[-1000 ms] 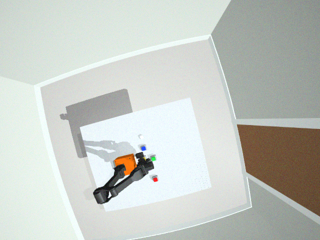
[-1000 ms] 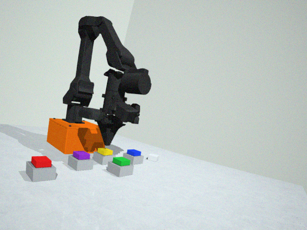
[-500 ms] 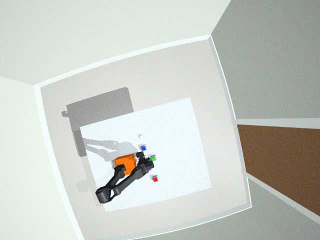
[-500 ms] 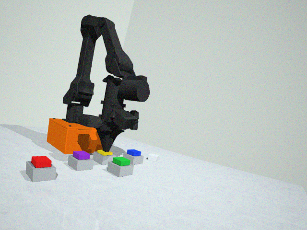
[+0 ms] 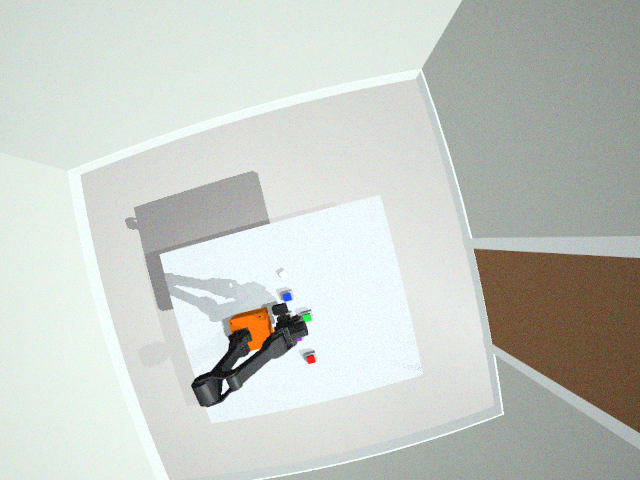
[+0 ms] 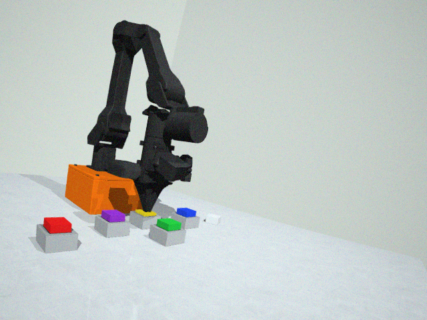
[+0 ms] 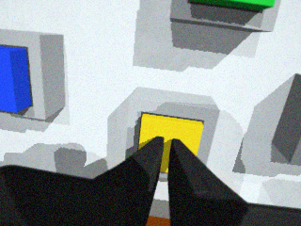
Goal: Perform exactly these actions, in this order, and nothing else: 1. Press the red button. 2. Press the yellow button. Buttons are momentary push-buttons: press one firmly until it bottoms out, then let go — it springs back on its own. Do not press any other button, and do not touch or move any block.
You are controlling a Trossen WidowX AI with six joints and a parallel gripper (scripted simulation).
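My gripper tip is now 1 cm above the yellow button. From my gripper tip the other things lie so: green button: 9 cm ahead, 2 cm to the right; then purple button: 10 cm to the right, 2 cm ahead; then blue button: 10 cm to the left, 3 cm ahead.
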